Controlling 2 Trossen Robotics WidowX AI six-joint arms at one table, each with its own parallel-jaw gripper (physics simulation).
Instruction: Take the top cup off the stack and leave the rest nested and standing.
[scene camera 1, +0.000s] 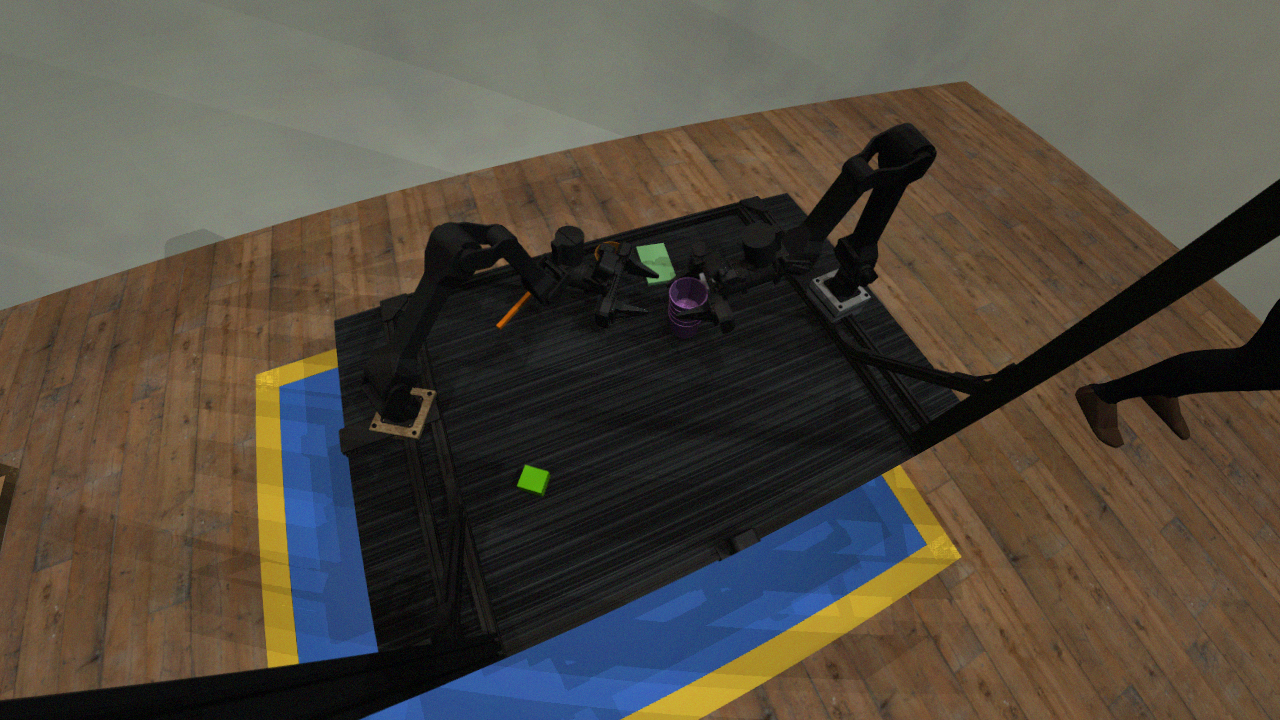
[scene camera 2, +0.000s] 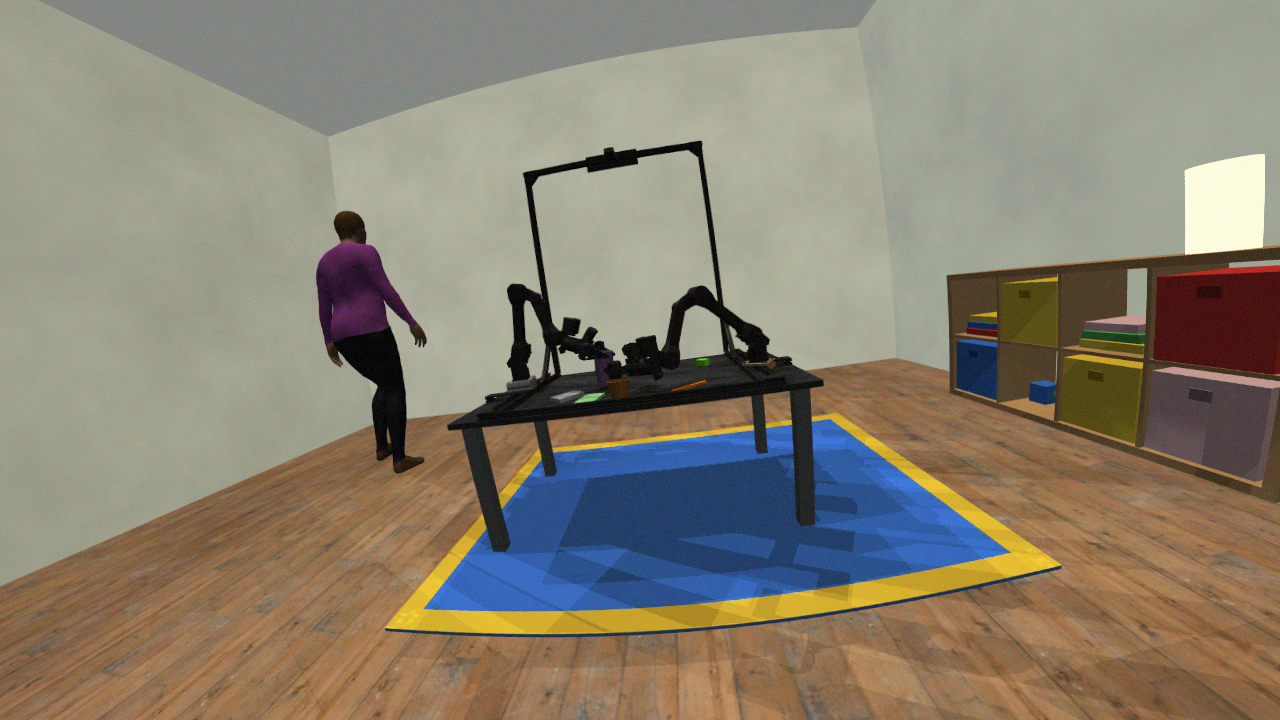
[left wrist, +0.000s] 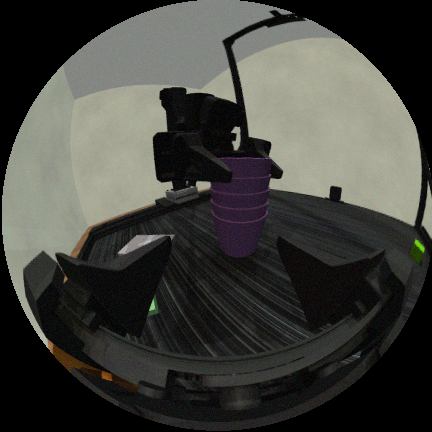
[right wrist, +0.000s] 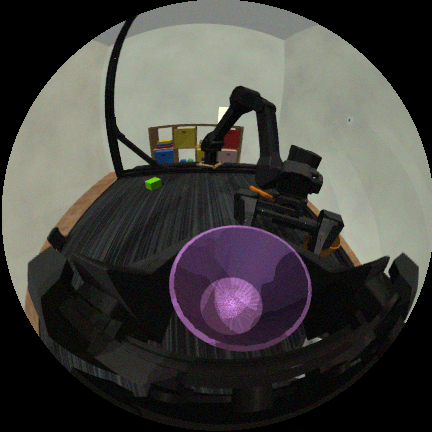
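Where they show: left gripper, fingertip midpoint: (scene camera 1: 653, 294) (left wrist: 224, 241); right gripper, fingertip midpoint: (scene camera 1: 670, 301) (scene camera 2: 611, 355) (left wrist: 260, 175) (right wrist: 237, 244); left arm's base at its link origin: (scene camera 1: 402, 409) (scene camera 2: 758, 360) (right wrist: 209, 162); right arm's base at its link origin: (scene camera 1: 841, 288) (scene camera 2: 521, 379) (left wrist: 180, 188).
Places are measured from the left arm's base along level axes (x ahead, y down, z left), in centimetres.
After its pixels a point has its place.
A stack of several nested purple cups (scene camera 1: 682, 328) @[x 51.1, y -3.5, z 25.2 cm] (scene camera 2: 603, 368) @[x 49.3, y -5.0, z 31.6 cm] (left wrist: 239, 237) @[x 48.3, y -2.2, z 29.7 cm] is upright and appears to stand on the table (scene camera 1: 626, 402) @[x 42.0, y 2.9, z 9.9 cm]. My right gripper (scene camera 1: 691, 299) @[x 47.9, y -9.2, z 27.2 cm] (left wrist: 260, 175) @[x 47.9, y -9.2, z 27.2 cm] is shut on the top cup (left wrist: 252, 167) @[x 47.5, y -10.0, z 28.2 cm] (right wrist: 235, 245) @[x 48.1, y -9.2, z 27.2 cm], with a finger on each side near its rim. The top cup sits in the stack. My left gripper (scene camera 1: 650, 291) @[x 44.3, y -4.8, z 31.9 cm] (left wrist: 224, 241) @[x 44.3, y -4.8, z 31.9 cm] (right wrist: 275, 257) @[x 44.3, y -4.8, z 31.9 cm] is open and empty, and faces the stack from a short way off. The lower cups are hidden in the right wrist view.
An orange cup (scene camera 2: 618, 387) @[x 31.1, y -1.6, z 46.0 cm] (right wrist: 331, 247) @[x 36.9, y -3.0, z 43.7 cm] stands close to my left gripper. An orange stick (scene camera 1: 512, 309) @[x 13.7, y 1.9, z 27.7 cm] (right wrist: 261, 191) @[x 14.0, y 1.8, z 27.2 cm], a pale green sheet (scene camera 1: 653, 254) @[x 42.7, y 1.9, z 49.6 cm] (scene camera 2: 588, 397) @[x 44.4, y 1.9, z 46.9 cm] and a white flat thing (left wrist: 142, 243) @[x 56.0, y 1.4, z 46.8 cm] lie on the table. A green block (scene camera 1: 533, 479) @[x 28.1, y 0.1, z -8.8 cm] (right wrist: 153, 183) @[x 29.2, y 0.7, z -6.8 cm] lies farther off.
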